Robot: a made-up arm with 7 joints.
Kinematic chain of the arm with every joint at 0, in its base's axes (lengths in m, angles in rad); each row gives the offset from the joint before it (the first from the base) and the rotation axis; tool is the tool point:
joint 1: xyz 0 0 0 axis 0 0.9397 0.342
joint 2: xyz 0 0 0 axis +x
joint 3: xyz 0 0 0 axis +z
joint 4: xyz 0.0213 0 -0.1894 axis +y
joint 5: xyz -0.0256 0 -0.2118 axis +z
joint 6: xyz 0 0 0 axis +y
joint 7: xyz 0 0 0 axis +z
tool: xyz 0 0 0
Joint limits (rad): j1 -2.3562..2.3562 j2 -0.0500..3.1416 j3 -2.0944..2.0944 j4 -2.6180..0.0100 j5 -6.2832..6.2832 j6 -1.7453..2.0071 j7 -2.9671..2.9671
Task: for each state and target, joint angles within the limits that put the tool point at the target. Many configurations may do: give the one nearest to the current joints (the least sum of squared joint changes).
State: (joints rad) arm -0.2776 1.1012 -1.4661 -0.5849 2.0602 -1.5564 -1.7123
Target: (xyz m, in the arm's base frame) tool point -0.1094 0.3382 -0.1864
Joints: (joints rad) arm 0.3364 1.2654 -1.6499 -0.4585 2.0602 -1.5564 -1.7123
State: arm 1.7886 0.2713 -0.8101 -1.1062 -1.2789 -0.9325 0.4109
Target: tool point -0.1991 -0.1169 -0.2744
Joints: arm 1.3211 0.0818 -0.6813 -1.1905 -1.2789 -0.9325 0.4109
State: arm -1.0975 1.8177 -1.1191 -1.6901 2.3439 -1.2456 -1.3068
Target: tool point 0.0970 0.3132 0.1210
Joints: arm -1.0690 2.3369 -1.3271 -1.2845 2.3439 -1.2456 -1.3068
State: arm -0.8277 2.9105 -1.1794 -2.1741 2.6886 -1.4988 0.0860
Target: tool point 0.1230 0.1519 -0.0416
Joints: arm -0.6459 2.3280 -1.3411 -2.3445 2.6886 -1.4988 0.0860
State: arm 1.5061 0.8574 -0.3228 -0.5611 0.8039 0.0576 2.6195
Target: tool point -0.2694 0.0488 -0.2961
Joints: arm 0.9018 0.2737 -0.3785 -0.3466 0.8039 0.0576 2.6195
